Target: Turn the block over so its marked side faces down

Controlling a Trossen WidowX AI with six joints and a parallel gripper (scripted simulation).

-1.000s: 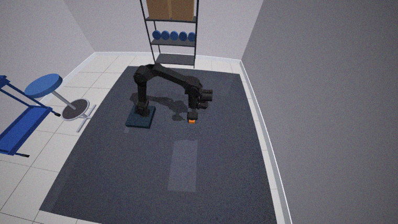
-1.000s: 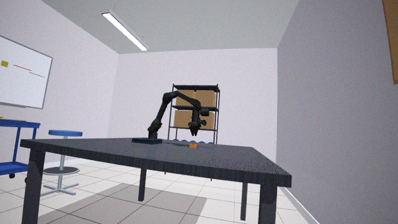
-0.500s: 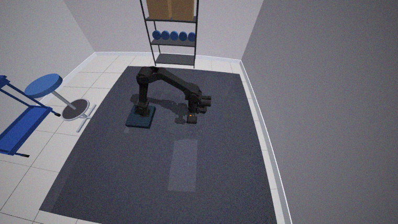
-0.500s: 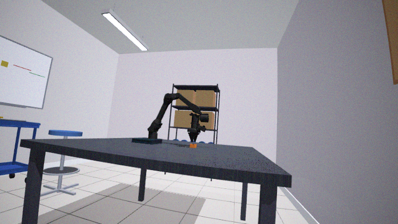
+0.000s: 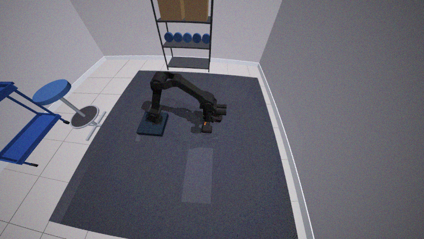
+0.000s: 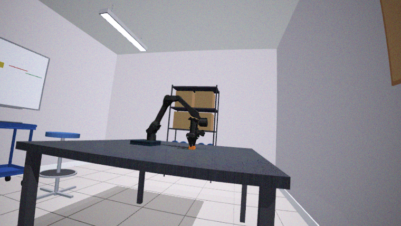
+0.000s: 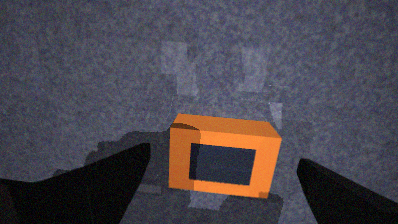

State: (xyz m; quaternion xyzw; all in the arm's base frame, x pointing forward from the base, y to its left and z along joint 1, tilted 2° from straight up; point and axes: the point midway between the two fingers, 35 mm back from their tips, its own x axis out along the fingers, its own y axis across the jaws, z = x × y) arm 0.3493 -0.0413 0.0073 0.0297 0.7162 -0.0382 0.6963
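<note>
The block lies right at my gripper tip.
</note>
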